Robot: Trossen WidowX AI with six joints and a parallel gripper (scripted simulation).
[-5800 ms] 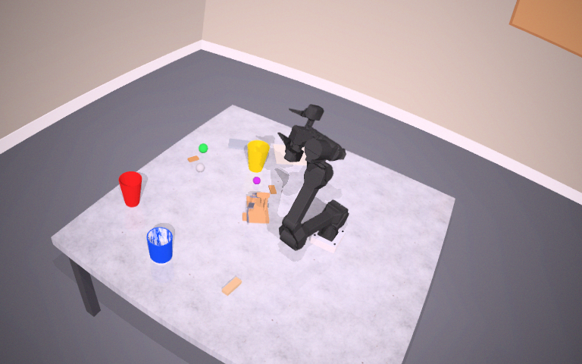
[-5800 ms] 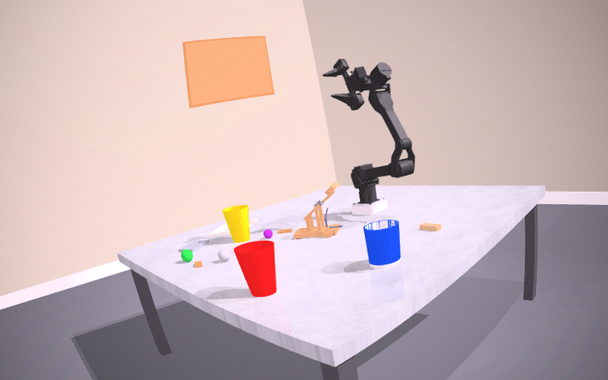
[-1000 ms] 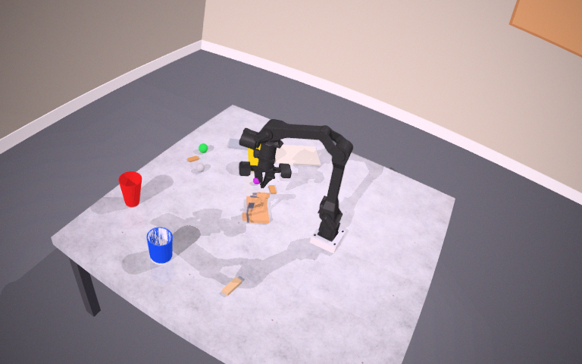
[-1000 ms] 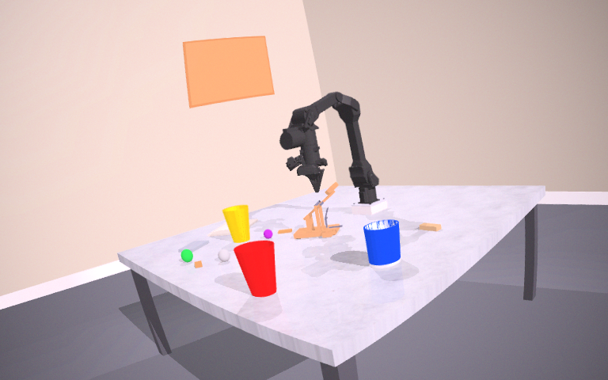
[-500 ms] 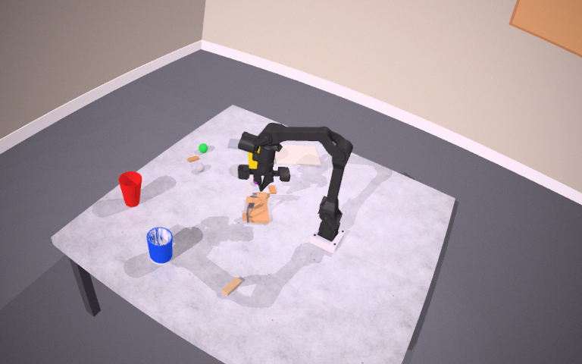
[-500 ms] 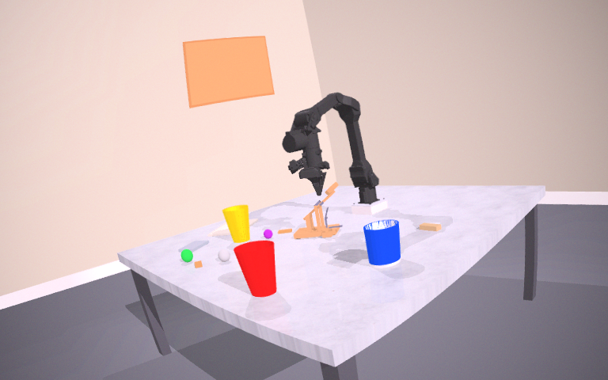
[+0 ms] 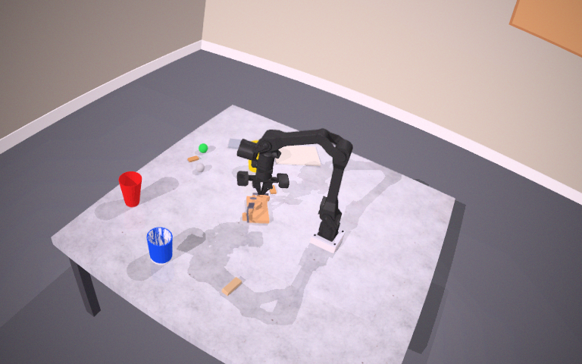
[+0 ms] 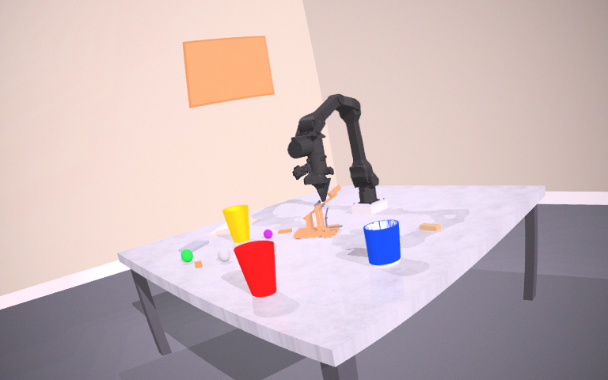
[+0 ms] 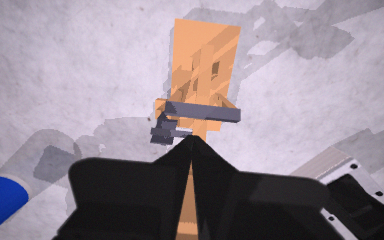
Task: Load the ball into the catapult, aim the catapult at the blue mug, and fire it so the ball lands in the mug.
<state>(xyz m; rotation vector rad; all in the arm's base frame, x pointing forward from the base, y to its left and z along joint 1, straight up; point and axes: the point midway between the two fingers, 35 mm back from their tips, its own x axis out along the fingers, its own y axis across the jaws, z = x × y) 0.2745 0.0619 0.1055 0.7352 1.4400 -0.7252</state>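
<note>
My gripper tip is 4 cm above the wooden catapult and 1 cm short of it. From my gripper tip the other things lie so: grey ball: 35 cm ahead, 9 cm to the right, 9 cm below; purple ball: 18 cm to the right, 12 cm ahead, 9 cm below; yellow cup: 27 cm to the right, 18 cm ahead, 8 cm below.
</note>
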